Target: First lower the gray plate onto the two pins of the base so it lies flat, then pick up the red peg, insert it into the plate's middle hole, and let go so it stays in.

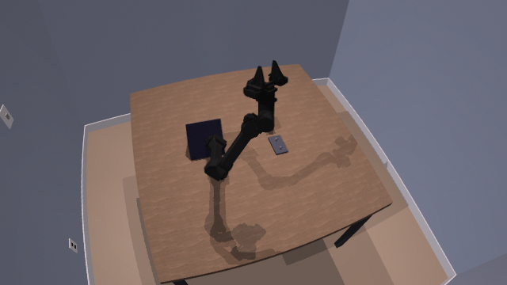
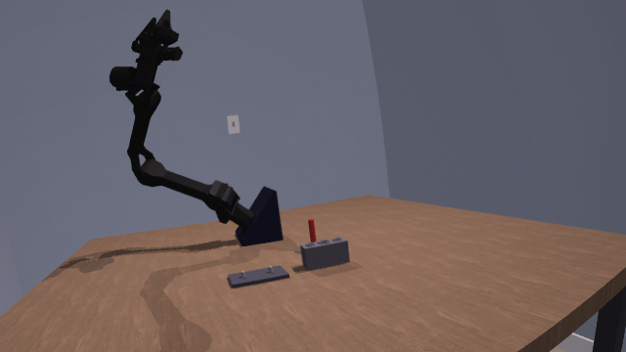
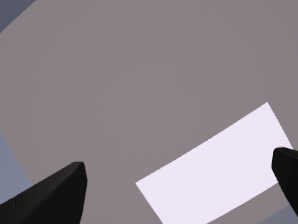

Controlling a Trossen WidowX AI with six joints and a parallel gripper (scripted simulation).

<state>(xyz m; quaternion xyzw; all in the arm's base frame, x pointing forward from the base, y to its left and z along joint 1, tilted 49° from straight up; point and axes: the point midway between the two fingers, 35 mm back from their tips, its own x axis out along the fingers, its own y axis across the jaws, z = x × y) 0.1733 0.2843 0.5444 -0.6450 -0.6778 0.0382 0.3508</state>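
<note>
Right now my gripper tip is 22 cm short of the gray plate, 31 cm to the right of it and 64 cm above it. The rest, counted from my gripper tip: red peg 10 cm ahead, 33 cm to the left, 63 cm below; base 21 cm ahead, 15 cm to the left, 67 cm below.
</note>
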